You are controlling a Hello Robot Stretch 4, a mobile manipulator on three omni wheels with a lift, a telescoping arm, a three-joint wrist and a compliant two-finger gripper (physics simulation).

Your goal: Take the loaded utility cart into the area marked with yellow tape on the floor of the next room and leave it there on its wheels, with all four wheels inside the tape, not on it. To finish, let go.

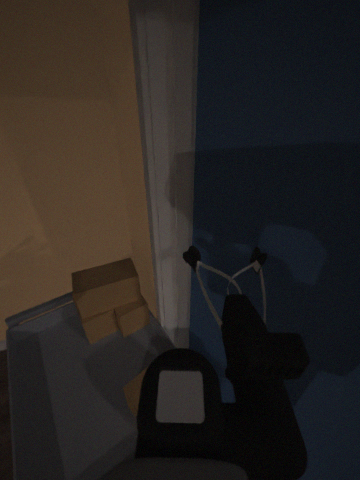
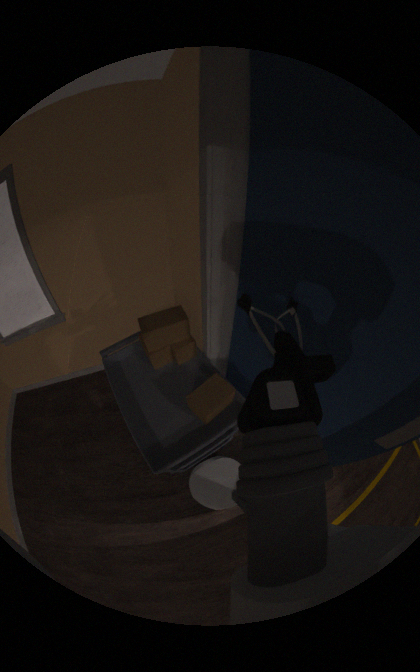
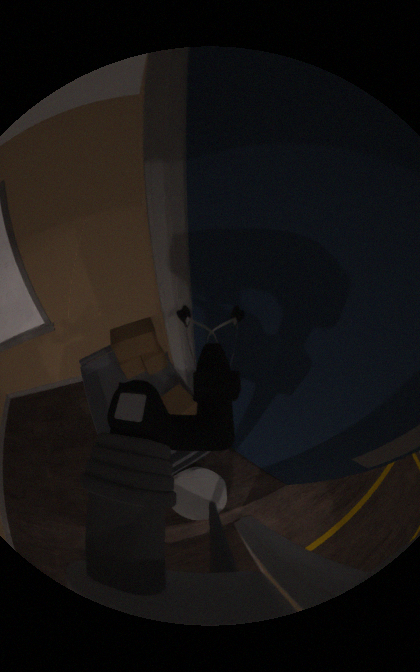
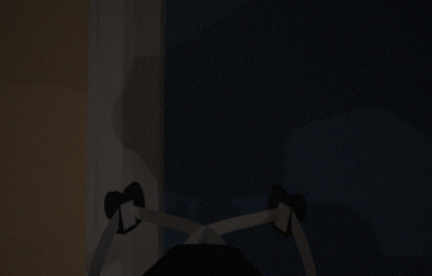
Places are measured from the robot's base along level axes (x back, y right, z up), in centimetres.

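Pixels of known places: gripper, fingertip midpoint: point(image 1: 223, 250) point(image 4: 206, 200).
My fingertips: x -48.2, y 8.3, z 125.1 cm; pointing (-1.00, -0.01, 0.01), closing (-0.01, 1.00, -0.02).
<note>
Behind a point stands the place of what it marks.
The grey utility cart point(image 1: 65, 395) @[y -35.5, x -39.3, z 76.6 cm] point(image 2: 142, 415) point(image 3: 102, 387) stands to the left of my gripper, at an angle beside the door frame. Stacked brown boxes point(image 1: 110, 297) @[y -25.2, x -62.6, z 94.1 cm] point(image 2: 165, 335) point(image 3: 137, 345) sit at its far end, and another brown box point(image 2: 211, 398) point(image 3: 179, 399) lies nearer. My gripper point(image 1: 225, 256) @[y 8.3, x -48.2, z 125.1 cm] point(image 2: 268, 303) point(image 3: 210, 315) point(image 4: 206, 200) @[y 8.3, x -48.2, z 125.1 cm] is open and empty, in front of the blue wall, apart from the cart. Yellow tape point(image 2: 372, 487) point(image 3: 355, 510) shows on the floor at the lower right. The cart's wheels are hidden.
The pale door frame point(image 1: 170, 200) @[y -3.3, x -60.3, z 131.0 cm] point(image 2: 220, 250) point(image 3: 167, 225) point(image 4: 115, 125) @[y -4.3, x -59.9, z 132.6 cm] rises right behind the cart, between the tan wall point(image 1: 65, 175) @[y -63.2, x -125.6, z 116.9 cm] point(image 2: 120, 240) and the blue wall point(image 1: 290, 100) @[y 15.4, x -48.3, z 151.9 cm] point(image 2: 350, 190) point(image 4: 300, 75) @[y 16.7, x -47.2, z 136.4 cm]. A round white object point(image 2: 215, 482) point(image 3: 200, 492) is near the cart's near end. A window point(image 2: 20, 270) is at left.
</note>
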